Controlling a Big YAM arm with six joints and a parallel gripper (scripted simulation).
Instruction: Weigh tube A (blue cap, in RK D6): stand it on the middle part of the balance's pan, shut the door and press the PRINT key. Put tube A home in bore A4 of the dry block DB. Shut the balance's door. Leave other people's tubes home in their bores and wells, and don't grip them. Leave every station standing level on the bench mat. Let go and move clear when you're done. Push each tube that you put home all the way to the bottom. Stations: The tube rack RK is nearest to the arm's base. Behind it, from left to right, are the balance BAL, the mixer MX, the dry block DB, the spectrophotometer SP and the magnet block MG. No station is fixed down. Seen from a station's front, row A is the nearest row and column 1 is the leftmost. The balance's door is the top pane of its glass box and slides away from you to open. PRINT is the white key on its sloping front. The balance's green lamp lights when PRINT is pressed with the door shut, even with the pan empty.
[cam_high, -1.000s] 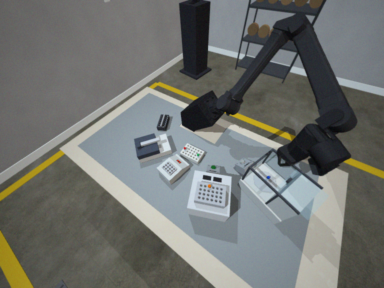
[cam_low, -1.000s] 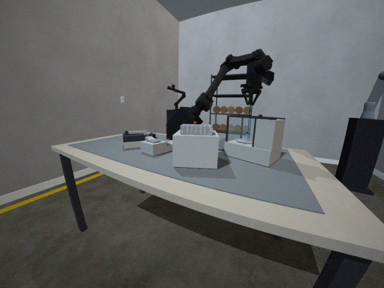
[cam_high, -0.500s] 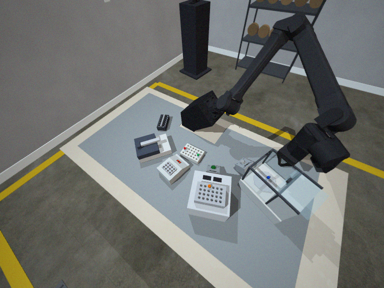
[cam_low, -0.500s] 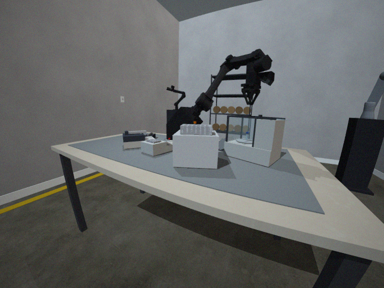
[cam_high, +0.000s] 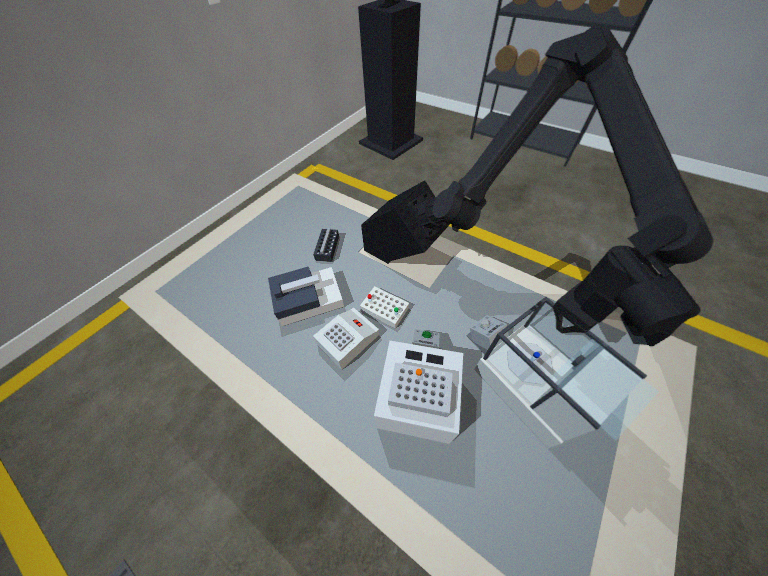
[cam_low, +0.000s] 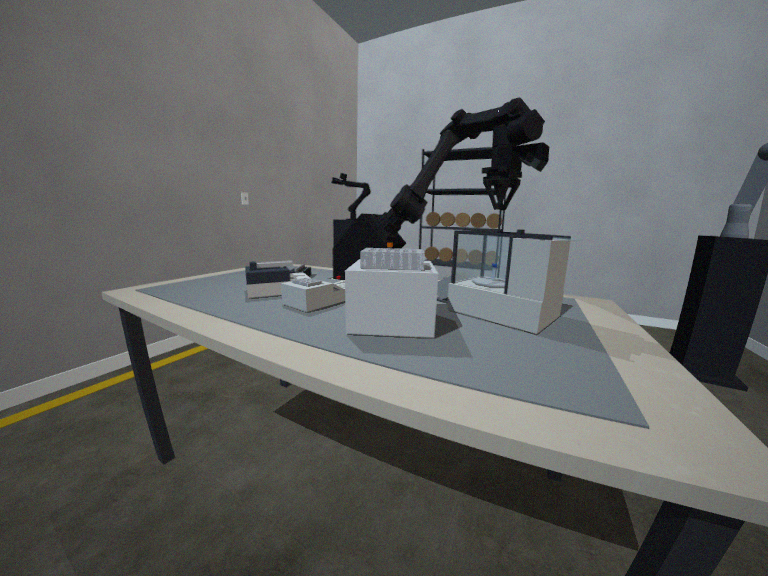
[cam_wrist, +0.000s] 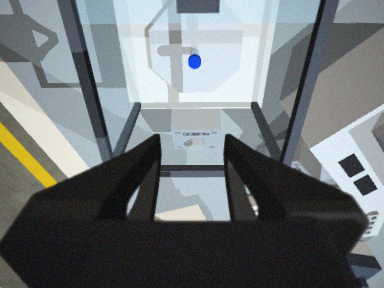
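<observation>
The octagonal balance pan is 200 mm below my hand. From my hand the other things lie so: mixer block (260 mm ahead, 150 mm to the right, 120 mm below); dry block DB (430 mm to the right, 250 mm below, 250 mm ahead); tube rack RK (420 mm to the right, 260 mm below, 90 mm ahead).
</observation>
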